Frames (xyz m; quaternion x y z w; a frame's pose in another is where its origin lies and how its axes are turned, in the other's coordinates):
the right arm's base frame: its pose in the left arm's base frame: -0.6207 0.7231 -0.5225 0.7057 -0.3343 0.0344 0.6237
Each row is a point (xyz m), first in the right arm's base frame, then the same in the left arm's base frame.
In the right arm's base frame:
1: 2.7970 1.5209 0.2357
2: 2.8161 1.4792 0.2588
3: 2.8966 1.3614 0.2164
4: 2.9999 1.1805 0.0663
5: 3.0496 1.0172 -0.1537
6: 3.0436 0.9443 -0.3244
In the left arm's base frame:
1: 0.6747 -0.6872 2.0319
2: 0.7025 -0.7163 1.9999
3: 0.8410 -0.7127 1.9457
4: 1.0694 -0.6217 1.8717
5: 1.2730 -0.4446 1.8032
6: 1.3688 -0.2879 1.7754

